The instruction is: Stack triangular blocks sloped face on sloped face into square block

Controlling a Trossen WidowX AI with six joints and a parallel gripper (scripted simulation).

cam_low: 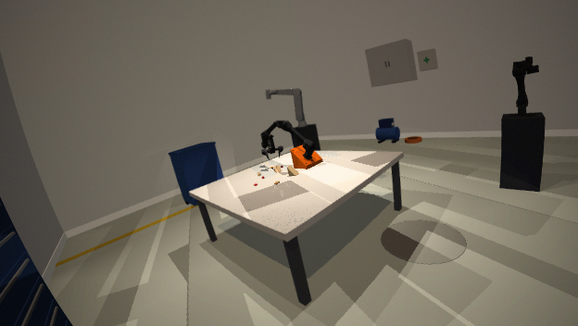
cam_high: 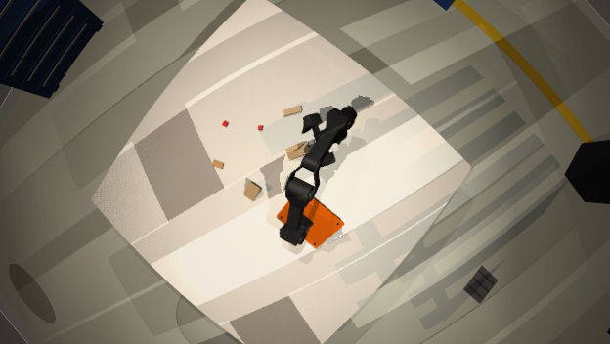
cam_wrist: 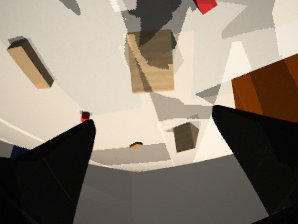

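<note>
The light wooden triangular block is 10 mm ahead of my gripper tip, 30 mm to the left of it and 80 mm below it. From my gripper tip the other things lie so: small orange cube 30 mm behind, 110 mm to the right, 100 mm below.
</note>
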